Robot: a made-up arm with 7 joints.
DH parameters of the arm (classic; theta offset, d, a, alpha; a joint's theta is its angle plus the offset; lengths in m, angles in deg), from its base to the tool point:
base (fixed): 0 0 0 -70
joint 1: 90 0 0 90
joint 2: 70 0 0 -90
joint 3: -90 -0.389 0.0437 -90
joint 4: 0 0 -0.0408 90
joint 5: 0 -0.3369 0 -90
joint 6: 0 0 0 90
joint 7: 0 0 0 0
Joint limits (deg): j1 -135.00..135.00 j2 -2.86..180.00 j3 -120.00..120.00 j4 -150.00..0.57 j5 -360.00..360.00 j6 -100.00..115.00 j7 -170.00..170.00
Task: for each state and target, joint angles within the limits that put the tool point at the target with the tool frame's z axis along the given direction. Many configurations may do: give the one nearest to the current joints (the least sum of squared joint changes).
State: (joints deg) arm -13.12 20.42 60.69 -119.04 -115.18 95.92 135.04
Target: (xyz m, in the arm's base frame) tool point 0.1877 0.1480 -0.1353 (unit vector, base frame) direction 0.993 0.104 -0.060
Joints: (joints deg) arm 3.14 -2.86 37.35 -149.89 -143.78 114.80 135.04
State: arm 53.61 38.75 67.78 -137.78 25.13 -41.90 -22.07
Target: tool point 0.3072 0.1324 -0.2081 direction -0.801 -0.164 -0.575
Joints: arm 2.28 7.27 17.91 -128.53 23.35 3.29 -22.07
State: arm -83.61 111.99 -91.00 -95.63 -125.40 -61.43 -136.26
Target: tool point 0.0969 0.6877 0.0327 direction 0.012 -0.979 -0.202
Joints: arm -59.04 114.73 -117.43 -49.30 -175.50 -38.45 -136.26
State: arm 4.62 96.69 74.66 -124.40 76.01 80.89 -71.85
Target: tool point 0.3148 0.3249 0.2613 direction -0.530 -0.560 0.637
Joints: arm 24.53 102.24 52.82 -102.34 66.91 87.34 -71.85
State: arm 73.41 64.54 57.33 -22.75 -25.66 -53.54 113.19
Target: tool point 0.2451 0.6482 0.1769 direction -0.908 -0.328 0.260
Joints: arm 77.73 113.52 60.27 -37.09 -7.09 -37.48 113.19
